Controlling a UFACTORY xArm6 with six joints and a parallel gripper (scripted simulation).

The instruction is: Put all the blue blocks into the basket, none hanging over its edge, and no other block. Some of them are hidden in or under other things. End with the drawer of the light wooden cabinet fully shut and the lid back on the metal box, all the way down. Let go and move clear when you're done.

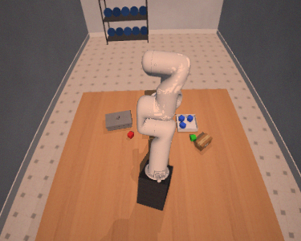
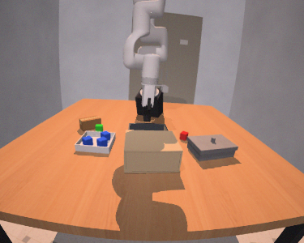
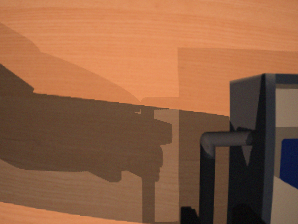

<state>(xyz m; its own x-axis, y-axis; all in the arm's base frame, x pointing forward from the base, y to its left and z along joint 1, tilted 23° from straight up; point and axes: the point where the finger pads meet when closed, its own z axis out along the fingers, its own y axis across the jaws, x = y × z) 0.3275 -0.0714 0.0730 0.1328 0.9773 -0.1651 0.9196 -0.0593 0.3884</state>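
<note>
Now: hand 90 mm short of the drawer, 10 mm to the left of it and 60 mm above it. Round my hand: green block (80 mm behind, 230 mm to the right, 90 mm below); then light wooden cabinet (150 mm ahead, 20 mm to the right, 60 mm below); then red block (50 mm ahead, 180 mm to the left, 90 mm below).
</note>
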